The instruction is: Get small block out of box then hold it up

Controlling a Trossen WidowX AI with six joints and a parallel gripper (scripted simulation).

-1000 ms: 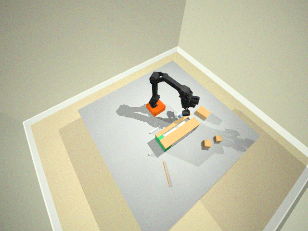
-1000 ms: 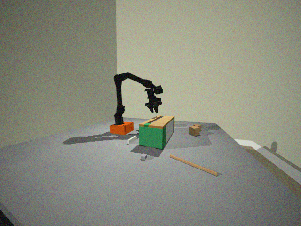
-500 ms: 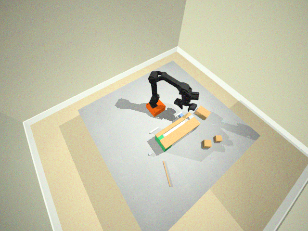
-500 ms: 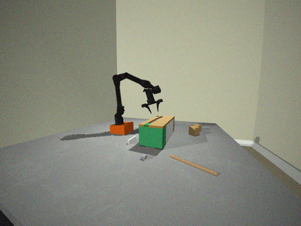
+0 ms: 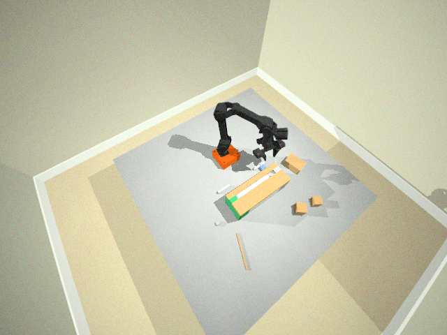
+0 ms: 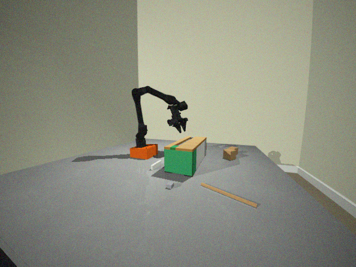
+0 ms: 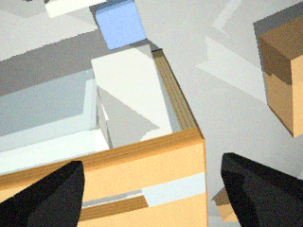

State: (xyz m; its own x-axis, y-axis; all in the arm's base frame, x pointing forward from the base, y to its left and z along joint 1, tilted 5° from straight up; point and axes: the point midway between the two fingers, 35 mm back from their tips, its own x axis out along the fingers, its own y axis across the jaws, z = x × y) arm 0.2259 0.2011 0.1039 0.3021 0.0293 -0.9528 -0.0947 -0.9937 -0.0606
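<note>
My gripper tip is now 10 mm past the blue block and 140 mm above it. Round my gripper tip: grey block (160 mm ahead, 450 mm to the right, 150 mm below); then tan block (70 mm ahead, 200 mm to the left, 130 mm below); then box (80 mm ahead, 150 mm to the right, 100 mm below).
</note>
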